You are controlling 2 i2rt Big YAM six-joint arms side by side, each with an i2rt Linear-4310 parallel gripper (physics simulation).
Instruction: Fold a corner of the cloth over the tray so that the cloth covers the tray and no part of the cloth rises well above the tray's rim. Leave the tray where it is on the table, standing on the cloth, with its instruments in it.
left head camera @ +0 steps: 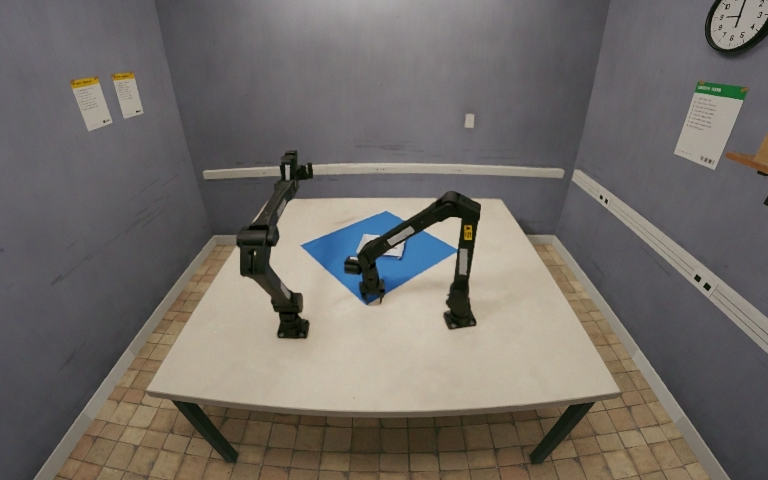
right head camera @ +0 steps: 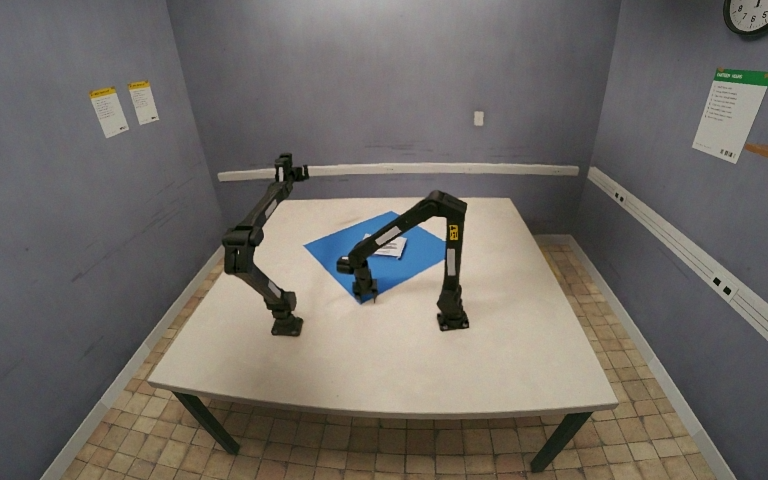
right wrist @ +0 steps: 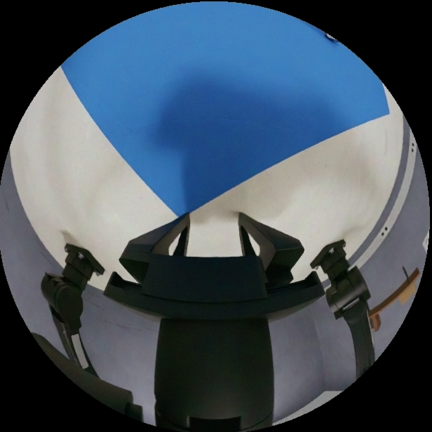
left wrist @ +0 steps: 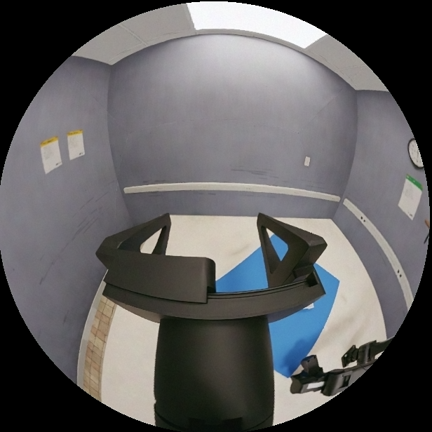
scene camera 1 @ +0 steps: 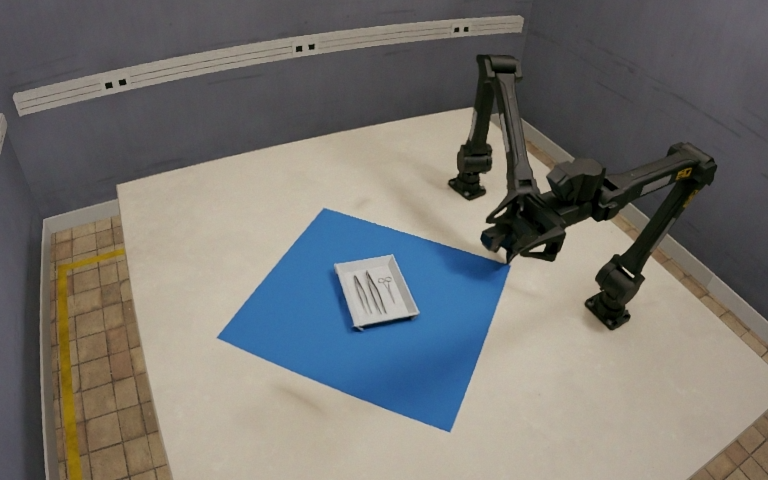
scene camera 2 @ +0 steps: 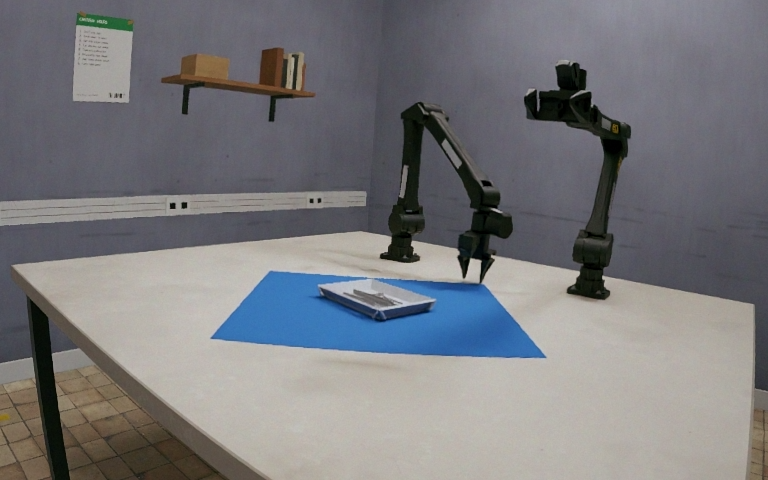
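The blue cloth [left head camera: 334, 249] [right head camera: 334, 249] [scene camera 1: 283, 300] [scene camera 2: 271, 316] [left wrist: 300, 330] [right wrist: 225, 75] lies flat on the table. The white tray [left head camera: 400, 251] [right head camera: 400, 247] [scene camera 1: 404, 285] [scene camera 2: 407, 310] stands on it, uncovered, holding two tweezers [scene camera 1: 370, 291] and scissors [scene camera 1: 387, 285]. My right gripper [left head camera: 373, 300] [right head camera: 366, 300] [scene camera 2: 473, 281] [right wrist: 213, 217] is partly open, pointing down at the cloth corner nearest the arm bases. One fingertip is at the corner; contact is unclear. My left gripper [left head camera: 309, 170] [right head camera: 305, 171] [scene camera 2: 556, 99] [left wrist: 213, 217] is wide open, raised and empty.
Both arms are mounted on the pale table [left head camera: 396, 362] [right head camera: 396, 362] [scene camera 1: 509, 407] [scene camera 2: 396, 413]. In scene camera 1 the raised left gripper overlaps the right one. A wall shelf [scene camera 2: 243, 86] holds a box [scene camera 2: 205, 66] and books [scene camera 2: 271, 66], beyond the table.
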